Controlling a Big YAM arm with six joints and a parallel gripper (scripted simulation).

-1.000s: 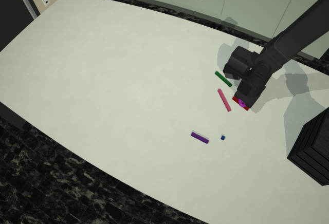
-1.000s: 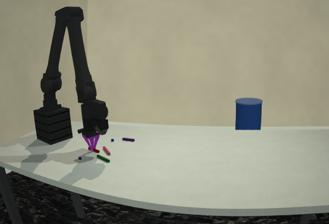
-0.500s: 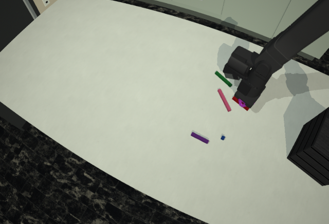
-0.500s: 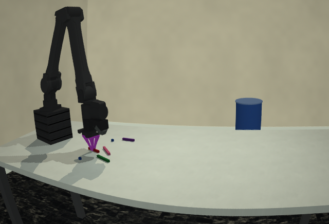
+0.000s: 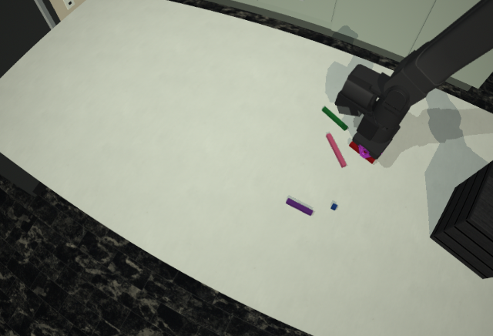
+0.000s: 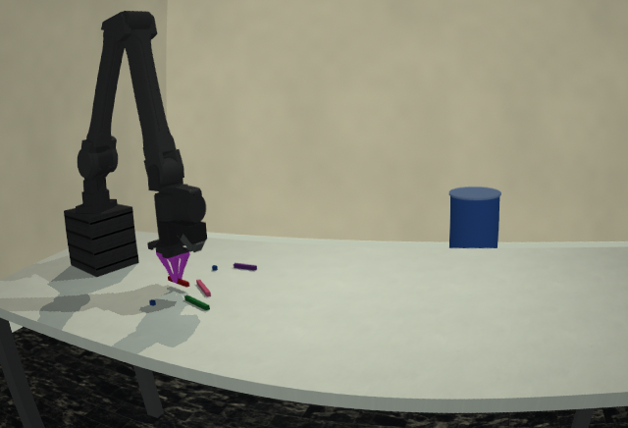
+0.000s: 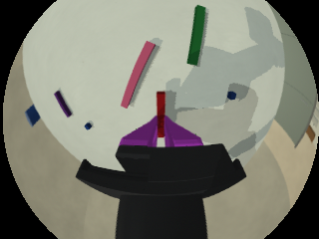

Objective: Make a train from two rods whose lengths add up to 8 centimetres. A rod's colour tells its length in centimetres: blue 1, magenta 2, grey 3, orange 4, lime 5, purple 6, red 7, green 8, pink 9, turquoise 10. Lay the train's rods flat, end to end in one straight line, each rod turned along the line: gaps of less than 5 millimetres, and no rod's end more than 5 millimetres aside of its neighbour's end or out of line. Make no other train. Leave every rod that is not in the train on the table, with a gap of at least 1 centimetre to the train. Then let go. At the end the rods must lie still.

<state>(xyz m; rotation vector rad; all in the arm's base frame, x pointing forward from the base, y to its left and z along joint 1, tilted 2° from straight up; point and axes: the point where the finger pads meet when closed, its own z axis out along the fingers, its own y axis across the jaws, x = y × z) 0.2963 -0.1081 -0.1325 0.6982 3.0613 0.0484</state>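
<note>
Now: hand 170 mm to the right of the purple rod, 110 mm short of it and 20 mm above it. From my hand the other things lie so: pink rod 70 mm ahead, 20 mm below; green rod 90 mm to the right, 80 mm ahead, 20 mm below; red rod 10 mm ahead.
</note>
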